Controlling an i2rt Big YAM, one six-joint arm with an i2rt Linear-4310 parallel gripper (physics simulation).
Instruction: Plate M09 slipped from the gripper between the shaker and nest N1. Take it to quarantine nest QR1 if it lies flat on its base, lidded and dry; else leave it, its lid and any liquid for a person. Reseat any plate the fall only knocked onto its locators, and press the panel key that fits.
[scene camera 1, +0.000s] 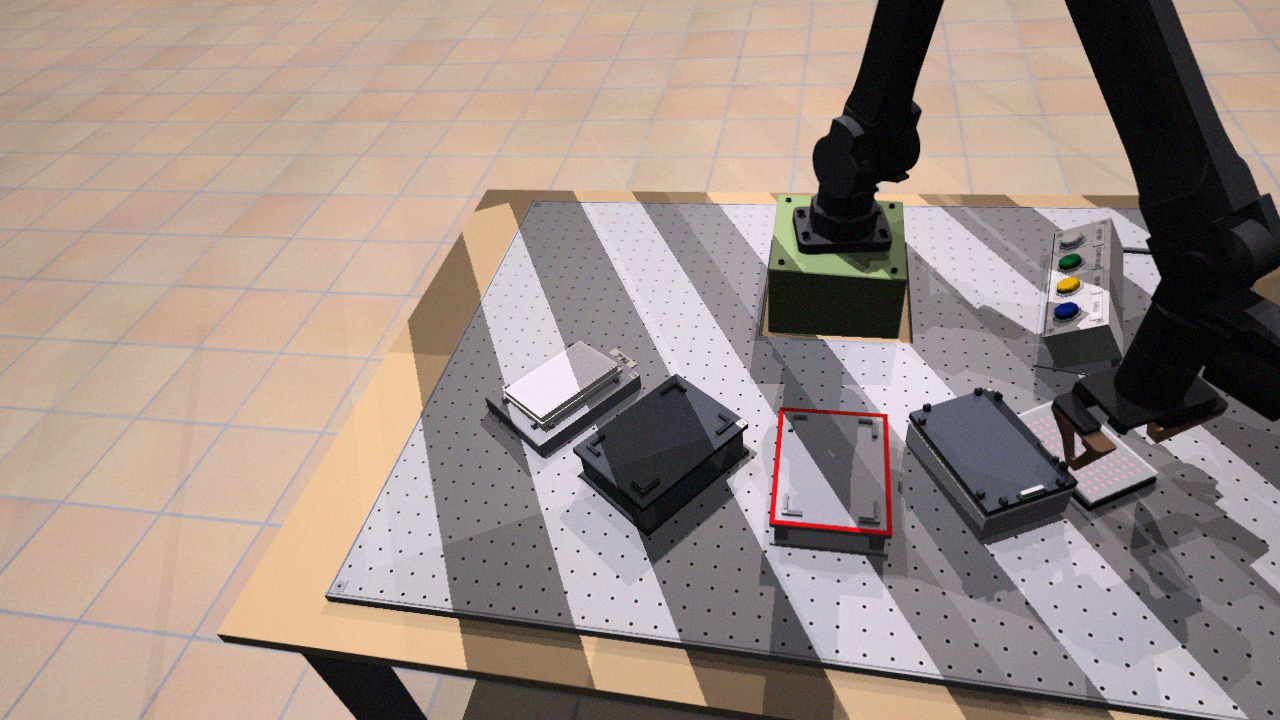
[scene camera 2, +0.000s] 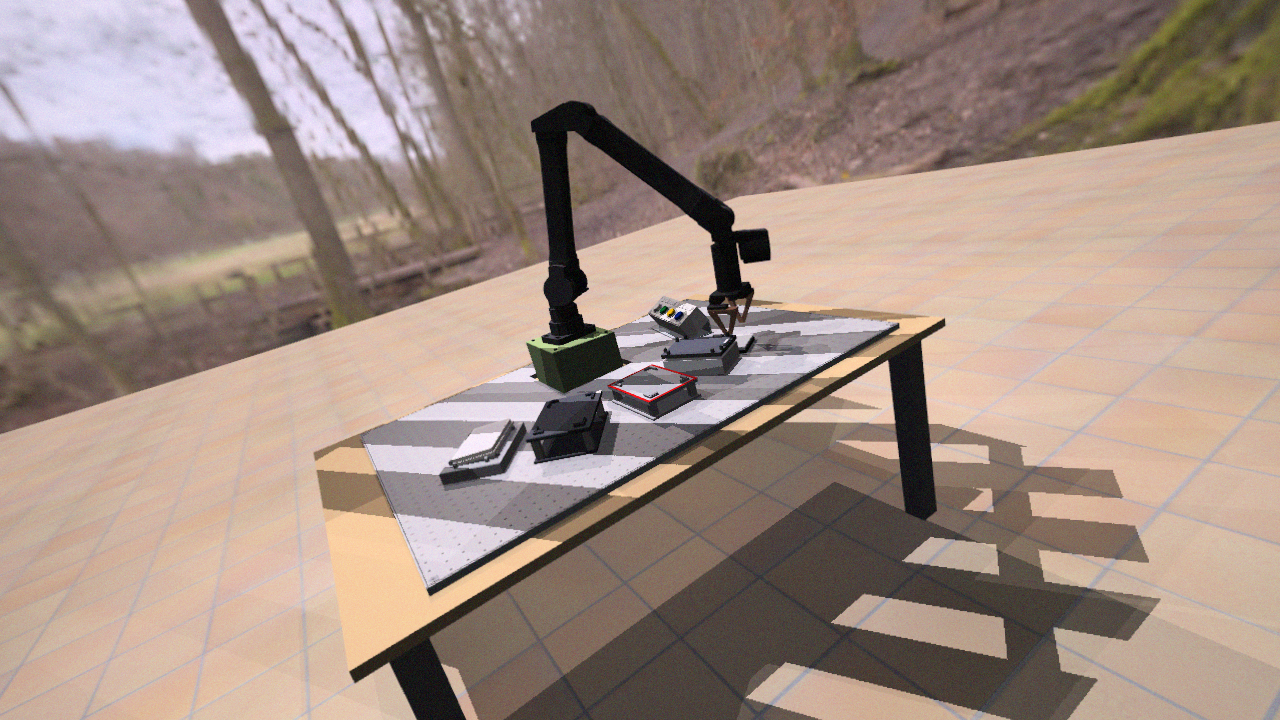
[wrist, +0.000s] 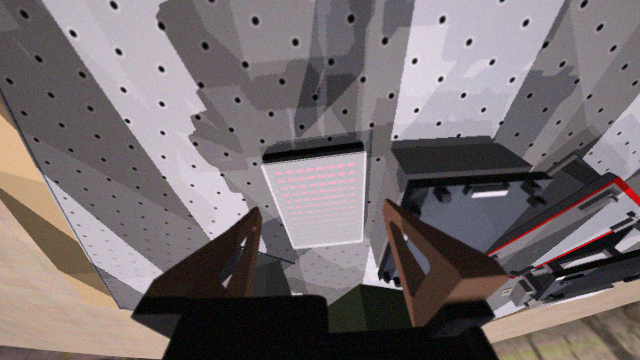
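Seen in the pictures: gripper, fingertip midpoint: (scene camera 1: 1111, 452) (scene camera 2: 735, 329) (wrist: 321, 208); arm's base, link origin: (scene camera 1: 840, 233) (scene camera 2: 569, 336).
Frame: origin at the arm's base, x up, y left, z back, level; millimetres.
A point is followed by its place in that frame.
A thin plate (scene camera 1: 1114, 471) @(x -77, y 232, z -360 mm) (scene camera 2: 748, 343) @(x -83, y 225, z -384 mm) (wrist: 325, 200) @(x -77, y 211, z -338 mm) with a white rim, black edge and rows of pink wells lies on the board, looking flat. I cannot tell whether it is lidded; no liquid is discernible beside it. My gripper (scene camera 1: 1112, 450) @(x -48, y 222, z -357 mm) (scene camera 2: 737, 325) @(x -48, y 222, z -357 mm) (wrist: 321, 208) @(x -48, y 222, z -357 mm) is open and empty above it, the fingers apart on either side. A white plate (scene camera 1: 562, 380) @(x -51, y -371, z -199 mm) (scene camera 2: 483, 441) @(x -50, y -381, z -213 mm) sits on a low grey base (scene camera 1: 595, 415) @(x -84, y -332, z -231 mm) at the left; it looks slightly tilted. A red-bordered nest (scene camera 1: 832, 474) @(x -54, y -62, z -364 mm) (wrist: 618, 183) @(x -53, y -26, z -438 mm) is empty. The key panel (scene camera 1: 1087, 344) @(x -45, y 255, z -199 mm) has white, green, yellow and blue keys.
A grey box with a dark, posted top (scene camera 1: 989, 452) @(x -39, y 99, z -357 mm) (scene camera 2: 699, 347) @(x -39, y 90, z -360 mm) (wrist: 470, 210) @(x -39, y 115, z -390 mm) stands close beside the pink-well plate. A raised black nest (scene camera 1: 666, 438) @(x -42, y -239, z -312 mm) (scene camera 2: 568, 416) @(x -41, y -253, z -325 mm) stands between the red-bordered nest and the grey base. The green arm pedestal (scene camera 1: 836, 300) @(x -45, y -16, z -87 mm) (scene camera 2: 572, 362) @(x -38, y -62, z -79 mm) stands behind. Nest labels are unreadable.
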